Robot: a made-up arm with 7 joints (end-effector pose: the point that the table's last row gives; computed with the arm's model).
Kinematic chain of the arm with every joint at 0, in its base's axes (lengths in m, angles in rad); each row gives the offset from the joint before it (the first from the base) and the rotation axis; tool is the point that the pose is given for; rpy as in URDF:
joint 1: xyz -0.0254 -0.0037 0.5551 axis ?
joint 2: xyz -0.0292 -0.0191 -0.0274 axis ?
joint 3: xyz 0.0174 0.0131 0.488 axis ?
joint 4: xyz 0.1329 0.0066 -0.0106 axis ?
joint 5: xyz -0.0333 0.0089 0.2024 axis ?
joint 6: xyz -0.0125 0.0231 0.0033 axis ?
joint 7: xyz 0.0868 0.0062 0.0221 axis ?
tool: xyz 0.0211 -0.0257 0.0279 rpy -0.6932 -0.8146 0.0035
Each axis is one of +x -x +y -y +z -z.
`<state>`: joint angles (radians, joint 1 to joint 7).
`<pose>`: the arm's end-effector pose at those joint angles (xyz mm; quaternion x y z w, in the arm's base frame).
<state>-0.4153 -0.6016 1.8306 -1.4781 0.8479 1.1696 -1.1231</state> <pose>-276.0 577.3 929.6 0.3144 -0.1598 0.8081 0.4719</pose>
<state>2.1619 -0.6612 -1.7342 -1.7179 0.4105 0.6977 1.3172</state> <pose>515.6 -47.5 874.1 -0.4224 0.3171 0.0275 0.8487</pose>
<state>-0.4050 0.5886 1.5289 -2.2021 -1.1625 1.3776 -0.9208</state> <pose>239.6 329.0 790.7 -0.0716 -0.1868 0.9141 0.3528</pose>
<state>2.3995 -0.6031 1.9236 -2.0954 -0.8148 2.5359 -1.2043</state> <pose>129.0 -558.0 754.3 -0.3431 0.0993 0.0692 0.9315</pose>
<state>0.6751 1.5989 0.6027 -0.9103 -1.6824 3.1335 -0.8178</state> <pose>227.4 533.6 360.7 0.3087 -0.6696 0.6750 0.0258</pose>
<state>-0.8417 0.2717 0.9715 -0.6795 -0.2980 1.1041 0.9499</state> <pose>363.9 -88.5 1201.9 -0.3926 -0.2585 -0.5930 0.6537</pose>
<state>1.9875 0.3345 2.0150 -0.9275 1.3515 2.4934 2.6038</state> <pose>-305.5 50.2 1170.8 -0.7953 0.0830 0.5265 0.2887</pose>
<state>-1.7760 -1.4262 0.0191 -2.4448 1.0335 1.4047 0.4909</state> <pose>0.7 244.0 952.3 -0.1416 -0.2904 -0.9008 0.2901</pose>
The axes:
joint 1: +z
joint 2: +y
joint 3: +z
joint 4: -y
joint 5: +z
joint 6: -y
joint 7: -z

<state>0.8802 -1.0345 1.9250 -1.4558 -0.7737 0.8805 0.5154</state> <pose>-695.9 -186.2 683.8 -0.0738 -0.9803 0.1764 0.0489</pose>
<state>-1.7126 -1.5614 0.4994 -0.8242 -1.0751 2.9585 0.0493</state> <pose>272.5 652.5 665.8 0.5669 0.3653 -0.4900 0.5523</pose>
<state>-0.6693 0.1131 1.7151 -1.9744 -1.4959 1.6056 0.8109</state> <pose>135.3 367.8 942.2 -0.4891 -0.7799 0.1497 0.3608</pose>
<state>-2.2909 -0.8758 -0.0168 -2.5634 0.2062 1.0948 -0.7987</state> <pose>-28.9 -51.8 950.7 -0.1909 -0.1156 -0.7828 0.5808</pose>
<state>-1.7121 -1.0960 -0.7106 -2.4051 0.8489 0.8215 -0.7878</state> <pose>-217.1 126.0 946.9 0.0145 -0.6651 -0.5855 0.4632</pose>
